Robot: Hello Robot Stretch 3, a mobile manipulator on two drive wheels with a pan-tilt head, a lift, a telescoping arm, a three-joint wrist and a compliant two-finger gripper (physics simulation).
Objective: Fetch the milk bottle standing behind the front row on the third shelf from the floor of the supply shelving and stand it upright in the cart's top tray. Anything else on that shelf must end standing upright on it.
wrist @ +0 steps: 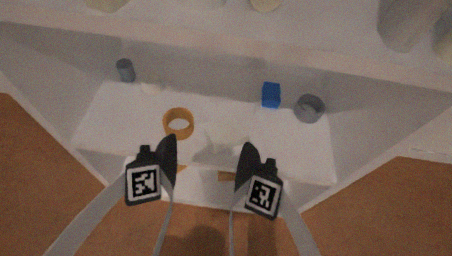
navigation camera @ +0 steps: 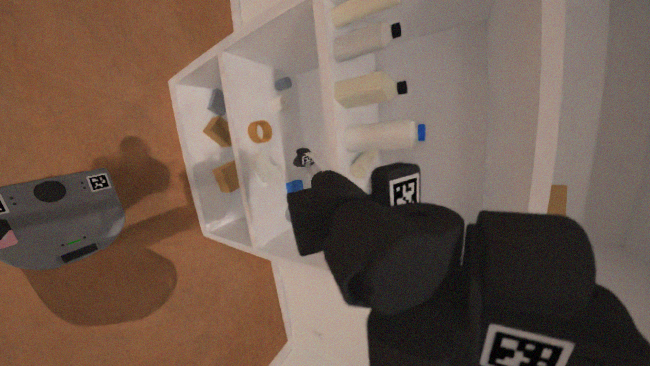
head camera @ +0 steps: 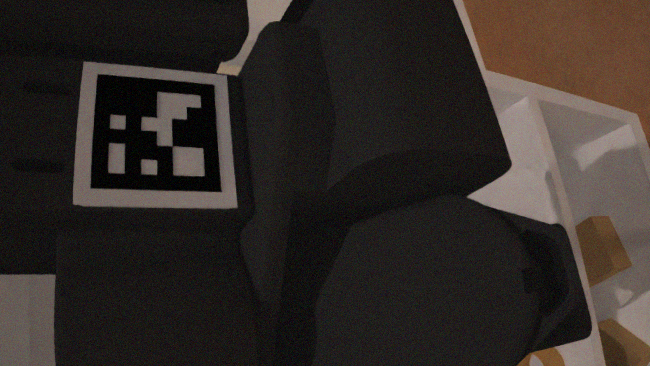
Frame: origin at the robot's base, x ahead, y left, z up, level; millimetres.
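Seen in the pictures: gripper, fingertip midpoint: [navigation camera: 304,173]; robot's base, link origin: [navigation camera: 51,190].
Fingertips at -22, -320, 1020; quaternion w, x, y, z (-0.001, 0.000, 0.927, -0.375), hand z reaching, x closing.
Offsets run from my fingertips to a thing's top centre, as dx, dy, dz.
My gripper [wrist: 208,156] is open and empty, its fingers apart. It hangs in front of the second shelf, below the edge of the third shelf [wrist: 225,47] [navigation camera: 326,75]. The labelled milk bottle does not show; my arm covers part of that shelf in the navigation view. On the third shelf, a large white jug with a blue cap {+41, -289, +191} [navigation camera: 382,136] and a pale yellow black-capped jug {+170, -262, +150} [navigation camera: 367,90] stand upright. A whitish black-capped bottle {+299, -271, +146} [navigation camera: 362,41] stands past them. A rounded cream item {-37, -356, +23} [navigation camera: 364,164] [wrist: 265,4] is partly hidden; its pose is unclear. The cart does not show.
The second shelf holds an orange ring [navigation camera: 260,131] [wrist: 178,123], a blue block {-195, -492, -447} [navigation camera: 294,186] [wrist: 271,95] and a grey ring [wrist: 309,108]. Brown boxes {-107, -421, -844} [head camera: 602,250] [navigation camera: 226,176] are on the bottom shelf. My base [navigation camera: 65,220] stands on the floor at left in the navigation view.
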